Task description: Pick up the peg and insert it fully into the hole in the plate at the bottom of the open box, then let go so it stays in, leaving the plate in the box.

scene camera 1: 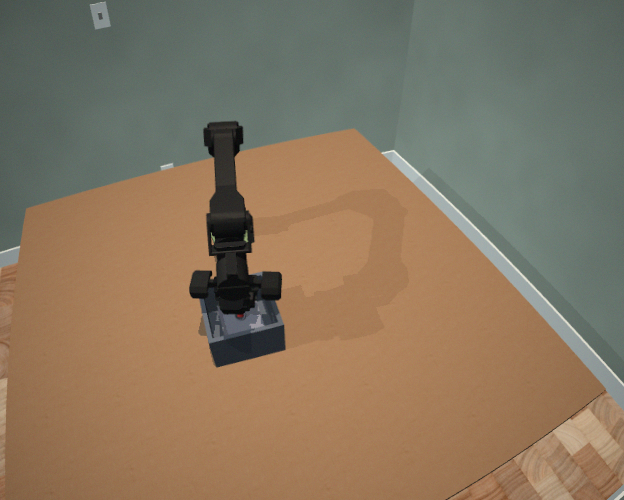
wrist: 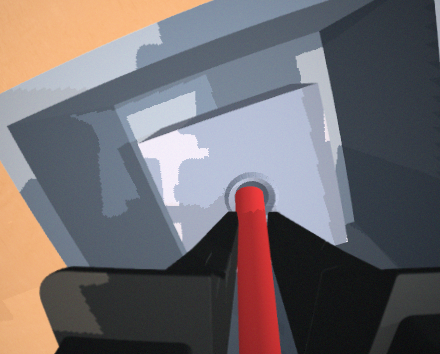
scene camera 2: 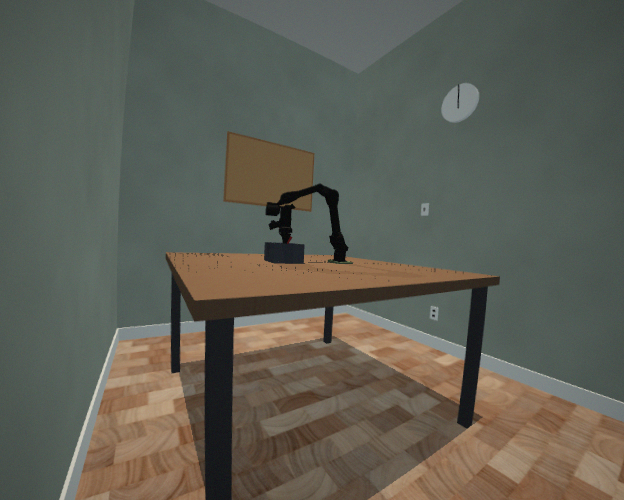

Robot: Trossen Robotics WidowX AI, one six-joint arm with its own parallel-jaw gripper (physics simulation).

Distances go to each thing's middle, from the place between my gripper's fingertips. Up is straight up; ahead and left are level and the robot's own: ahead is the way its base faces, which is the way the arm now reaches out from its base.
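Scene:
The dark blue-grey box [scene camera 1: 270, 338] sits 30 mm below my hand. As for the pale plate [scene camera 1: 231, 323], I find it 40 mm below my hand.

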